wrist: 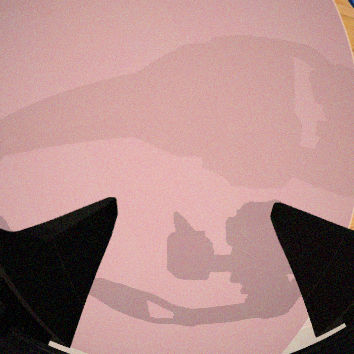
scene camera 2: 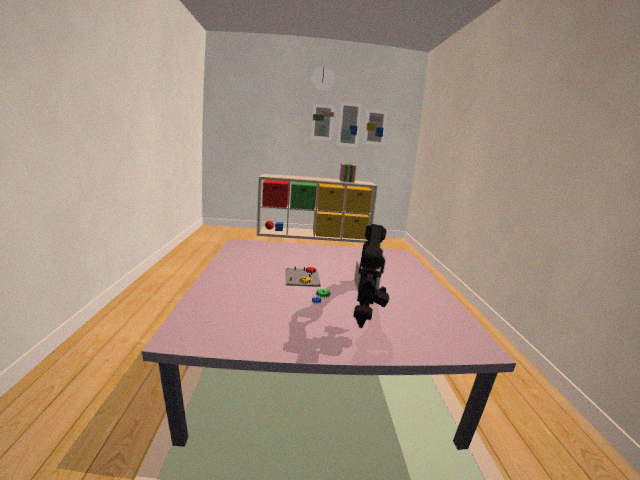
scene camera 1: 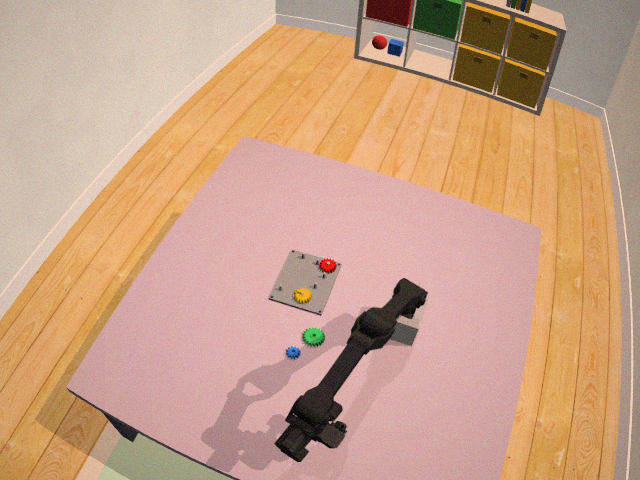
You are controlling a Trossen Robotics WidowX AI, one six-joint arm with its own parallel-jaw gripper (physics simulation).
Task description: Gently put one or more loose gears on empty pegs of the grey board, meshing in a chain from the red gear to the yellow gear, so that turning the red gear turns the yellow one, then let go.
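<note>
My gripper is open and holds nothing, and I can see it in the wrist view as well. There is also a grey board in view.
</note>
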